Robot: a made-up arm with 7 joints.
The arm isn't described. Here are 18 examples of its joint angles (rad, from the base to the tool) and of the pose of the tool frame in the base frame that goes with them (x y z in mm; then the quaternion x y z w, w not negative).
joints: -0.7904 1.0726 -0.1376 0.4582 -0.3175 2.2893 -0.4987
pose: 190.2 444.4 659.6 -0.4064 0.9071 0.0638 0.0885
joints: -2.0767 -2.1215 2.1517 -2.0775 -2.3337 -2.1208 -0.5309
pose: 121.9 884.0 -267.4 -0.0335 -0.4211 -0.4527 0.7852
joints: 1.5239 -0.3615 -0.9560 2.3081 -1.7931 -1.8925 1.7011
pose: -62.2 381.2 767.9 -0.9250 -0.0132 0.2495 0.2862
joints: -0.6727 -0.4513 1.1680 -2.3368 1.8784 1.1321 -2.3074
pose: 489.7 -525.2 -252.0 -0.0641 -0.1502 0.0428 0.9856
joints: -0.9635 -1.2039 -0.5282 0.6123 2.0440 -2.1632 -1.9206
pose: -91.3 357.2 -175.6 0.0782 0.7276 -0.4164 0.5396
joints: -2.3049 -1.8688 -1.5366 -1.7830 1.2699 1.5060 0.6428
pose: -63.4 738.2 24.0 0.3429 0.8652 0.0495 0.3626
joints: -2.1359 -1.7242 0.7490 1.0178 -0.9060 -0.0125 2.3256
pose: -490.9 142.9 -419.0 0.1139 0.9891 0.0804 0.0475
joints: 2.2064 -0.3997 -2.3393 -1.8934 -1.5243 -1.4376 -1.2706
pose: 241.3 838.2 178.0 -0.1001 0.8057 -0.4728 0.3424
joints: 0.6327 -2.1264 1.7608 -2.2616 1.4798 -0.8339 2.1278
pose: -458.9 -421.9 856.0 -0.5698 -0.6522 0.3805 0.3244
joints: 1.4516 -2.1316 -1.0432 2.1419 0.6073 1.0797 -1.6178
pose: -142.6 -579.5 645.1 -0.6167 0.4241 0.2550 0.6122
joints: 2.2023 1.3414 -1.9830 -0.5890 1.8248 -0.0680 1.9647
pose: -121.1 -283.3 364.8 -0.1757 -0.4107 -0.4559 0.7698
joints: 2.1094 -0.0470 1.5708 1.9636 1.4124 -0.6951 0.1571
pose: 301.1 161.3 -40.9 -0.8009 -0.4301 0.2260 0.3501
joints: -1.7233 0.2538 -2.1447 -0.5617 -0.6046 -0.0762 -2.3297
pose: 931.3 148.1 -2.4 0.7320 -0.3099 -0.2708 0.5430
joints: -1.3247 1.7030 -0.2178 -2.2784 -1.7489 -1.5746 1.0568
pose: 559.7 397.7 241.4 -0.4866 0.7136 -0.1098 0.4919
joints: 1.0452 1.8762 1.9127 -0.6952 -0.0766 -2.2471 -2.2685
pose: -538.7 590.0 -101.6 0.7033 -0.4608 0.4715 0.2659
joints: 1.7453 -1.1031 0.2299 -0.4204 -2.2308 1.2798 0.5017
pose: -243.3 -167.7 1120.0 0.3323 0.2604 0.7583 0.4968
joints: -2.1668 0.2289 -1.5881 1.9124 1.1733 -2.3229 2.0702
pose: 324.2 696.7 284.9 -0.8830 0.3499 -0.0091 0.3126
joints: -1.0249 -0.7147 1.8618 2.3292 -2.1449 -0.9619 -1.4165
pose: 148.0 506.7 -256.6 0.2547 0.4997 -0.0769 0.8243
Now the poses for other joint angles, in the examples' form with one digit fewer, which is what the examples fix.
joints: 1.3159 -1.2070 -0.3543 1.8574 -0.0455 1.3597 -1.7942
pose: 418 -110 489 -0.521 0.135 0.822 0.187
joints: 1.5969 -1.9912 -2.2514 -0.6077 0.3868 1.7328 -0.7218
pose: -679 -323 654 -0.750 0.045 -0.503 0.427
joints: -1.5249 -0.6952 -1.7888 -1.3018 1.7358 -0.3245 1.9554
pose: 453 344 -211 0.044 -0.001 0.824 0.566
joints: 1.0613 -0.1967 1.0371 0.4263 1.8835 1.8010 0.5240
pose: 34 -42 118 0.349 -0.717 0.490 0.353
